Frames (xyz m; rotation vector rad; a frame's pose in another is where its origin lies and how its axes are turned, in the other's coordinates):
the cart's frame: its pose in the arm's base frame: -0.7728 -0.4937 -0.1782 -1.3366 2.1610 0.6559
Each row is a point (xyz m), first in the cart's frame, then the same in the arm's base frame.
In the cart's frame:
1: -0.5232 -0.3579 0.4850
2: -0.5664 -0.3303 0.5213
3: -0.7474 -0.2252 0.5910
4: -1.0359 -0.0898 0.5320
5: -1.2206 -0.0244 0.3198
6: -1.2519 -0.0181 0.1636
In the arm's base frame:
1: -0.1648 0.0180 -0.2530
2: -0.1671 0.0806 -0.2488
3: -0.1812 0.2864 -0.1705
4: -0.2032 0.4932 0.0780
5: -0.2275 0.5062 0.3655
6: -0.2476 0.4299 0.5041

